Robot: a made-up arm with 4 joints. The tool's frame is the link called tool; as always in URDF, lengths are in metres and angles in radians. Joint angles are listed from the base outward.
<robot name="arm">
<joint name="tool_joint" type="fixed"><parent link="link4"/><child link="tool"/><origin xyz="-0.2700 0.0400 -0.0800" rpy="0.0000 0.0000 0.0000"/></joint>
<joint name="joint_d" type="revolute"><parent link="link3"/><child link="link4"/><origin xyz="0.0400 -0.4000 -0.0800" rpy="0.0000 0.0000 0.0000"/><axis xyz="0 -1 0"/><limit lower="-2.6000" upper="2.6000"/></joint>
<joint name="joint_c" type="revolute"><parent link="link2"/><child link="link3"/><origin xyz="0.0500 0.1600 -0.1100" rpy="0.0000 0.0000 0.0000"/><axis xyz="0 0 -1"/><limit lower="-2.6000" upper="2.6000"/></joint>
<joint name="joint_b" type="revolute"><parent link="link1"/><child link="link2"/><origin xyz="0.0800 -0.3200 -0.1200" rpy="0.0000 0.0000 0.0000"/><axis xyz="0 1 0"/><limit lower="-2.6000" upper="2.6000"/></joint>
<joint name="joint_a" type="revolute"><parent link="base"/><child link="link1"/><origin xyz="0.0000 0.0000 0.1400" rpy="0.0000 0.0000 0.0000"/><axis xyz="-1 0 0"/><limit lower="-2.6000" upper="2.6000"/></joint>
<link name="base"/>
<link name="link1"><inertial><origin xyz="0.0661 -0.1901 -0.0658"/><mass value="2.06"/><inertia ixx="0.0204" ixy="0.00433" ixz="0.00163" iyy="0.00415" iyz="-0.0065" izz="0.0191"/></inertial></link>
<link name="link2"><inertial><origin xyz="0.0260 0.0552 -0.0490"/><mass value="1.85"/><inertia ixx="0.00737" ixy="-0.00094" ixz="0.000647" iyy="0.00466" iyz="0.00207" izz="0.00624"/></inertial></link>
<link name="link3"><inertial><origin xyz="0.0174 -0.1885 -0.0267"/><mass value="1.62"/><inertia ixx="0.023" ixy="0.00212" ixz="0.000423" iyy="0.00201" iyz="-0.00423" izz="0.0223"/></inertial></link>
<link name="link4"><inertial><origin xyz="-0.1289 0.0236 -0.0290"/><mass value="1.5"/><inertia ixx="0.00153" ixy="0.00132" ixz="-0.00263" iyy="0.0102" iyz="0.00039" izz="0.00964"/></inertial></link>
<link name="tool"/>
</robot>
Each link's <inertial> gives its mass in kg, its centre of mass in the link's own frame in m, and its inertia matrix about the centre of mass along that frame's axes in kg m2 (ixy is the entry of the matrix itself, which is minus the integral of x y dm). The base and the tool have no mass. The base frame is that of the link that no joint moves.
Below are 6 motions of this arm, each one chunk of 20 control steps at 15 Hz.
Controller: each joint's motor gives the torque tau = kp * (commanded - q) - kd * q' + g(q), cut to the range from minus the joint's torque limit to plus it. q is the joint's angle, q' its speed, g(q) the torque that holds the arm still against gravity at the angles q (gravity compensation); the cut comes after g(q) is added. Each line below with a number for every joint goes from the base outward.
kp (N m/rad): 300 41 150 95
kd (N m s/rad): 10 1.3 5.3 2.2
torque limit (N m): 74 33 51 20
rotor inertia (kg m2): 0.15 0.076 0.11 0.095
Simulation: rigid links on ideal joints. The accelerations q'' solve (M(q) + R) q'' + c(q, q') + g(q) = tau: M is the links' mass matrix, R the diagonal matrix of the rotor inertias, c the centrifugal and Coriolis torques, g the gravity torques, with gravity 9.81 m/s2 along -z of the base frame. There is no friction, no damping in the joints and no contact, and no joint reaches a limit. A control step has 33 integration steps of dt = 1/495 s. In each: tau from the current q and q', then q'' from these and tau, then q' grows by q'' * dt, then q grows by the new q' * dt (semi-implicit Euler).
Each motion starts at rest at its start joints. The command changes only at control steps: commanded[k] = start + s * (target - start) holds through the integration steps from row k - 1 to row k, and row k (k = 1, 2, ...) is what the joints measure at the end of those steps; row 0 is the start. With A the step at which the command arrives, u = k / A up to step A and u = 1 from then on. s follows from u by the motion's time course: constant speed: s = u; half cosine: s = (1 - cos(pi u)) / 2; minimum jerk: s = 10 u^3 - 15 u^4 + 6 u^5; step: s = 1 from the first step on.
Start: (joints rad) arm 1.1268 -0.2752 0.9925 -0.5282
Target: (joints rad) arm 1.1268 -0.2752 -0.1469 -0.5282
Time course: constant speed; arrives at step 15
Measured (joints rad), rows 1 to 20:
1: 1.1170 -0.2637 0.9458 -0.5244
2: 1.1143 -0.2552 0.8606 -0.5254
3: 1.1242 -0.2608 0.7696 -0.5290
4: 1.1335 -0.2723 0.6841 -0.5302
5: 1.1347 -0.2804 0.6063 -0.5296
6: 1.1301 -0.2817 0.5343 -0.5284
7: 1.1254 -0.2777 0.4632 -0.5272
8: 1.1241 -0.2720 0.3897 -0.5272
9: 1.1258 -0.2688 0.3132 -0.5280
10: 1.1283 -0.2699 0.2354 -0.5288
11: 1.1293 -0.2740 0.1580 -0.5289
12: 1.1288 -0.2776 0.0815 -0.5284
13: 1.1278 -0.2783 0.0057 -0.5280
14: 1.1273 -0.2764 -0.0695 -0.5280
15: 1.1274 -0.2744 -0.1449 -0.5282
16: 1.1280 -0.2988 -0.1742 -0.5312
17: 1.1311 -0.3154 -0.1630 -0.5297
18: 1.1328 -0.2977 -0.1496 -0.5281
19: 1.1293 -0.2691 -0.1437 -0.5289
20: 1.1239 -0.2550 -0.1416 -0.5281

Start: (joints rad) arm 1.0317 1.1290 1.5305 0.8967
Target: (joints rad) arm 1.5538 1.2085 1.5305 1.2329
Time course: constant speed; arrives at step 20
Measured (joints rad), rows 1 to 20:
1: 1.0510 1.1246 1.5310 0.9123
2: 1.0829 1.1208 1.5307 0.9347
3: 1.1109 1.1245 1.5298 0.9514
4: 1.1358 1.1345 1.5298 0.9666
5: 1.1618 1.1466 1.5302 0.9834
6: 1.1887 1.1578 1.5302 1.0003
7: 1.2152 1.1662 1.5302 1.0170
8: 1.2413 1.1708 1.5303 1.0337
9: 1.2672 1.1720 1.5304 1.0505
10: 1.2931 1.1712 1.5305 1.0674
11: 1.3189 1.1703 1.5304 1.0843
12: 1.3448 1.1709 1.5303 1.1012
13: 1.3708 1.1738 1.5302 1.1181
14: 1.3970 1.1791 1.5301 1.1349
15: 1.4232 1.1858 1.5301 1.1517
16: 1.4495 1.1930 1.5302 1.1684
17: 1.4758 1.1995 1.5302 1.1852
18: 1.5020 1.2045 1.5303 1.2020
19: 1.5281 1.2081 1.5303 1.2188
20: 1.5541 1.2105 1.5303 1.2356

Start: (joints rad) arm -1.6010 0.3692 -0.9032 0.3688
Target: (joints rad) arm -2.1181 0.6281 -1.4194 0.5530
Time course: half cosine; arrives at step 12
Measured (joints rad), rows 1 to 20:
1: -1.6036 0.3699 -0.9067 0.3697
2: -1.6169 0.3733 -0.9221 0.3746
3: -1.6497 0.3821 -0.9566 0.3874
4: -1.7046 0.4004 -1.0112 0.4086
5: -1.7763 0.4311 -1.0806 0.4357
6: -1.8554 0.4745 -1.1565 0.4646
7: -1.9327 0.5264 -1.2307 0.4922
8: -2.0019 0.5799 -1.2980 0.5166
9: -2.0595 0.6274 -1.3548 0.5367
10: -2.1033 0.6629 -1.3989 0.5518
11: -2.1315 0.6826 -1.4281 0.5611
12: -2.1423 0.6858 -1.4399 0.5639
13: -2.1370 0.6741 -1.4358 0.5607
14: -2.1230 0.6521 -1.4233 0.5545
15: -2.1106 0.6264 -1.4124 0.5494
16: -2.1060 0.6038 -1.4089 0.5476
17: -2.1094 0.5899 -1.4127 0.5490
18: -2.1163 0.5878 -1.4195 0.5517
19: -2.1217 0.5970 -1.4243 0.5538
20: -2.1232 0.6138 -1.4250 0.5546

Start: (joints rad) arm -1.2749 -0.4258 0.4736 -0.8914
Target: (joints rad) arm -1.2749 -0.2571 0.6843 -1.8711
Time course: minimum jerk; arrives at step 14
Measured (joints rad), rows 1 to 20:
1: -1.2750 -0.4261 0.4742 -0.8944
2: -1.2754 -0.4269 0.4778 -0.9140
3: -1.2761 -0.4249 0.4868 -0.9622
4: -1.2765 -0.4150 0.5021 -1.0407
5: -1.2762 -0.3949 0.5238 -1.1451
6: -1.2755 -0.3668 0.5505 -1.2684
7: -1.2746 -0.3363 0.5793 -1.4008
8: -1.2738 -0.3087 0.6074 -1.5314
9: -1.2733 -0.2872 0.6324 -1.6500
10: -1.2733 -0.2719 0.6531 -1.7475
11: -1.2739 -0.2618 0.6687 -1.8176
12: -1.2746 -0.2558 0.6788 -1.8583
13: -1.2751 -0.2535 0.6838 -1.8730
14: -1.2752 -0.2543 0.6849 -1.8721
15: -1.2750 -0.2567 0.6850 -1.8700
16: -1.2750 -0.2582 0.6845 -1.8709
17: -1.2750 -0.2583 0.6839 -1.8715
18: -1.2749 -0.2577 0.6839 -1.8713
19: -1.2748 -0.2569 0.6843 -1.8710
20: -1.2748 -0.2565 0.6845 -1.8710

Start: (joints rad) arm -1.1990 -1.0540 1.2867 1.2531
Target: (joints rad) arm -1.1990 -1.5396 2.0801 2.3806
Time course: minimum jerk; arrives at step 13
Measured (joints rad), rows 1 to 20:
1: -1.1987 -1.0545 1.2892 1.2577
2: -1.1970 -1.0582 1.3055 1.2868
3: -1.1947 -1.0716 1.3459 1.3558
4: -1.1934 -1.1022 1.4139 1.4641
5: -1.1943 -1.1546 1.5070 1.6031
6: -1.1970 -1.2279 1.6173 1.7615
7: -1.1997 -1.3150 1.7343 1.9245
8: -1.2014 -1.4051 1.8467 2.0769
9: -1.2022 -1.4858 1.9447 2.2052
10: -1.2029 -1.5468 2.0204 2.2994
11: -1.2038 -1.5814 2.0690 2.3556
12: -1.2042 -1.5891 2.0900 2.3773
13: -1.2030 -1.5755 2.0900 2.3783
14: -1.1999 -1.5517 2.0823 2.3785
15: -1.1972 -1.5282 2.0767 2.3824
16: -1.1968 -1.5126 2.0755 2.3842
17: -1.1985 -1.5091 2.0775 2.3833
18: -1.2002 -1.5169 2.0803 2.3820
19: -1.2006 -1.5313 2.0818 2.3807
20: -1.1998 -1.5461 2.0815 2.3797

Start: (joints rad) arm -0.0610 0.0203 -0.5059 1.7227
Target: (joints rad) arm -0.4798 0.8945 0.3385 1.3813
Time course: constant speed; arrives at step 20
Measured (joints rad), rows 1 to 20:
1: -0.0746 0.0091 -0.4770 1.7109
2: -0.0942 0.0180 -0.4334 1.6933
3: -0.1144 0.0668 -0.3903 1.6761
4: -0.1387 0.1454 -0.3455 1.6563
5: -0.1667 0.2368 -0.2986 1.6349
6: -0.1944 0.3230 -0.2516 1.6142
7: -0.2176 0.3884 -0.2057 1.5951
8: -0.2353 0.4267 -0.1619 1.5781
9: -0.2501 0.4447 -0.1211 1.5633
10: -0.2665 0.4571 -0.0831 1.5496
11: -0.2871 0.4785 -0.0459 1.5352
12: -0.3117 0.5162 -0.0069 1.5191
13: -0.3373 0.5689 0.0352 1.5010
14: -0.3609 0.6285 0.0802 1.4818
15: -0.3807 0.6857 0.1263 1.4628
16: -0.3978 0.7358 0.1714 1.4448
17: -0.4153 0.7790 0.2144 1.4280
18: -0.4356 0.8184 0.2558 1.4117
19: -0.4585 0.8561 0.2963 1.3953
20: -0.4818 0.8935 0.3369 1.3788

